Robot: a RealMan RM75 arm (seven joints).
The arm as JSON. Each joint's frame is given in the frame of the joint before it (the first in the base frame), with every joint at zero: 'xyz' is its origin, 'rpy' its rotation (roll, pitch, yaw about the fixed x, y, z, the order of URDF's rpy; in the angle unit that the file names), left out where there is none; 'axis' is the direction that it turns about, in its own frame. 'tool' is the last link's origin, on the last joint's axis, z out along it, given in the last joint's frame.
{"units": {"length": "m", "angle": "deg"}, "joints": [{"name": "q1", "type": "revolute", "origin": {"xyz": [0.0, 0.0, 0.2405]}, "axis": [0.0, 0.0, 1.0]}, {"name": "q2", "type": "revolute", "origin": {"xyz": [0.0, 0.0, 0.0]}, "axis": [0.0, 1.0, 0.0]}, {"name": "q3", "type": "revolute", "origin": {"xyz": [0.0, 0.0, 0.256]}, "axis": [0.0, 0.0, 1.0]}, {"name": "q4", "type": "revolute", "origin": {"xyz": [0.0, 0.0, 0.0]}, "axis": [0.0, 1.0, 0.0]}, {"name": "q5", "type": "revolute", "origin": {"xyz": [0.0, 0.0, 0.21]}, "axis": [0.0, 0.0, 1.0]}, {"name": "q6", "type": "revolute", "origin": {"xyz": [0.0, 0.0, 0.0]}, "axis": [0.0, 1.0, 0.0]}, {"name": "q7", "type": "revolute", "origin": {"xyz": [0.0, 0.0, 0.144]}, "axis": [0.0, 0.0, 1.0]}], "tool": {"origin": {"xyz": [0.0, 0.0, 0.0]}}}
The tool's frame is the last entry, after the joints.
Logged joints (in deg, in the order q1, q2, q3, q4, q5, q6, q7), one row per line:
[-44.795, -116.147, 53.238, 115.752, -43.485, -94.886, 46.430]
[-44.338, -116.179, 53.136, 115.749, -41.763, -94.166, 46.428]
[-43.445, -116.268, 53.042, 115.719, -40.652, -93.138, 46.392]
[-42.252, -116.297, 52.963, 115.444, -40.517, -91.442, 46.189]
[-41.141, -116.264, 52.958, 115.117, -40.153, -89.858, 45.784]
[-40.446, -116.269, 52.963, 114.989, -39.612, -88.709, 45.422]
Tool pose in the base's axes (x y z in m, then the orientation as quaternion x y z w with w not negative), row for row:
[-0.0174, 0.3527, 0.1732, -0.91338, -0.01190, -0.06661, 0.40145]
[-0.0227, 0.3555, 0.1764, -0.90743, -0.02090, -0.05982, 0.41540]
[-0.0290, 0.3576, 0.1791, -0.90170, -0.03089, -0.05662, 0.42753]
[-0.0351, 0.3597, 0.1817, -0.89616, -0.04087, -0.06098, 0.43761]
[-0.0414, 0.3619, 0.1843, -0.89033, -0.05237, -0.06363, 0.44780]
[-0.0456, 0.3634, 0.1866, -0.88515, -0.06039, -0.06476, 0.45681]
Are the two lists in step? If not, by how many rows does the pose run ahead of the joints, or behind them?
They are in step.
